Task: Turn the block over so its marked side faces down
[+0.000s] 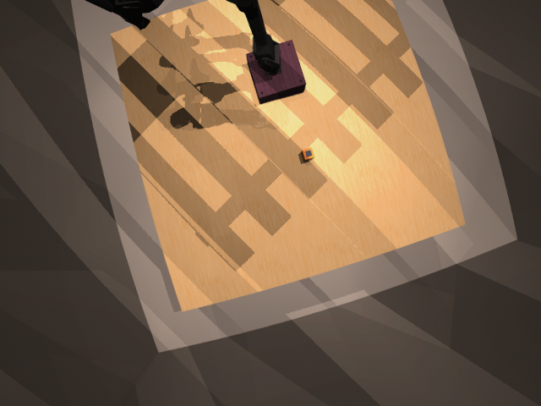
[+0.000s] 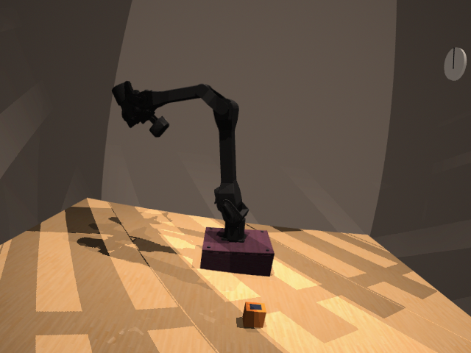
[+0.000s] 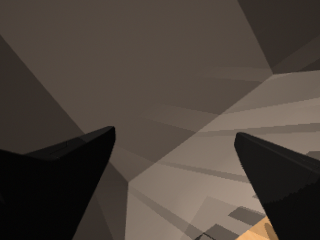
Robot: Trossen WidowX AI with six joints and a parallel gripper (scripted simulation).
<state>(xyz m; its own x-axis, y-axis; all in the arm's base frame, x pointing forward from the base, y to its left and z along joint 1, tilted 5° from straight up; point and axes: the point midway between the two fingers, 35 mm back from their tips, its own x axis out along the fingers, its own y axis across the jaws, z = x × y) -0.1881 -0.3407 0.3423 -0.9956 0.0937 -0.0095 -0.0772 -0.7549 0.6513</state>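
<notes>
Right now the block is 560 mm ahead of my gripper tip, 460 mm to the left of it and 370 mm below it.
</notes>
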